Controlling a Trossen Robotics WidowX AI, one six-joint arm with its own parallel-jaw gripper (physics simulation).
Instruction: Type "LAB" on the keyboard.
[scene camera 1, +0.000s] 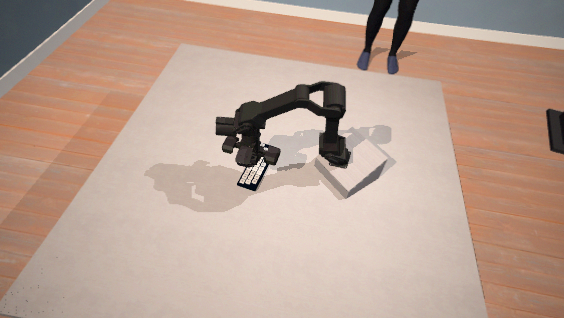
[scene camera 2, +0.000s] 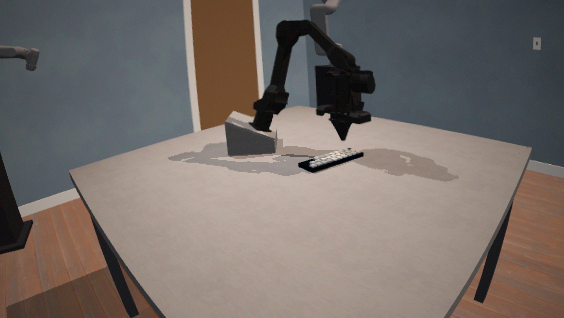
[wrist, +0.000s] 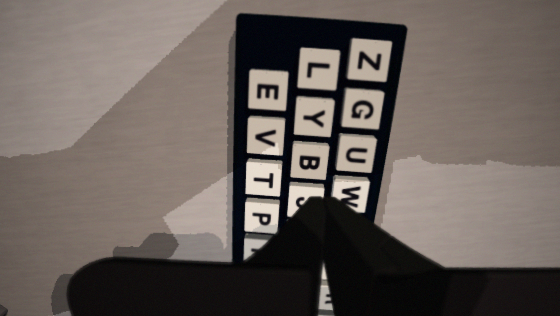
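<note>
The keyboard is a dark navy slab with white letter keys in three rows. In the wrist view the L key is at the far end of the middle row, then Y, then the B key. The A key does not show legibly. My gripper is shut and empty, pointing down. Its tips are a little above the keyboard, apart from it in the second scene view. In the wrist view they overlap the W key and a partly covered middle-row key. The fingers hide the near keys.
The keyboard lies on the grey table. My arm's wedge-shaped base stands beside it. A person's legs are beyond the table edge. Grey arms show in the background.
</note>
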